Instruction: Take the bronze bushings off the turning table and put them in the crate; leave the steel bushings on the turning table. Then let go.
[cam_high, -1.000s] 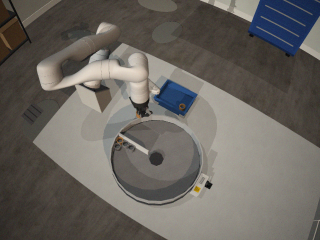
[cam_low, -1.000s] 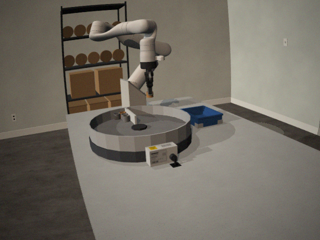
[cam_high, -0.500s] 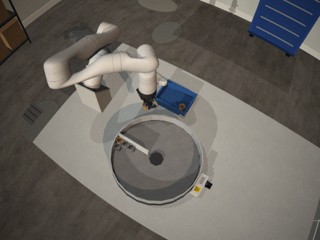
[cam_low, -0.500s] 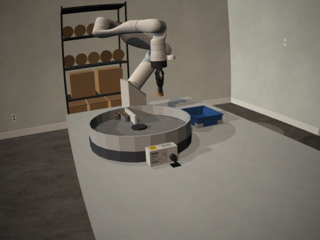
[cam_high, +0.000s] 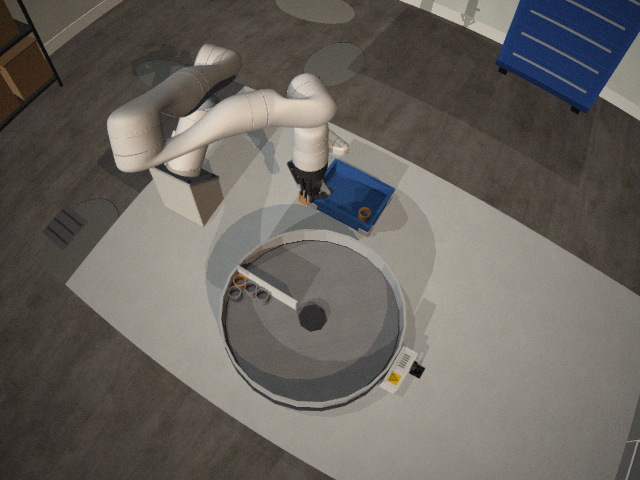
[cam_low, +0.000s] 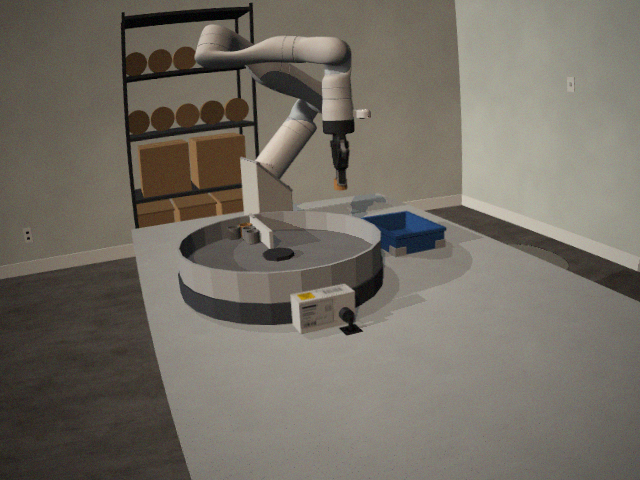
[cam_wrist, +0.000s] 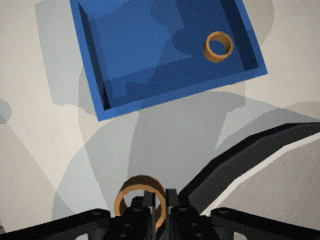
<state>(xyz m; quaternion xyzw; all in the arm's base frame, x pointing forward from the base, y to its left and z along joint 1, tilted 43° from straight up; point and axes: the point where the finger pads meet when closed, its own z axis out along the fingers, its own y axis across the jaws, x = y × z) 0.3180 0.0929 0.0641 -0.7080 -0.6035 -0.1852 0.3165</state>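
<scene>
Right now the blue crate is 150 mm below my hand, 140 mm to the left of it and 40 mm ahead of it. The rest, counted from my hand: turning table (200 mm to the right, 160 mm ahead, 120 mm below).
</scene>
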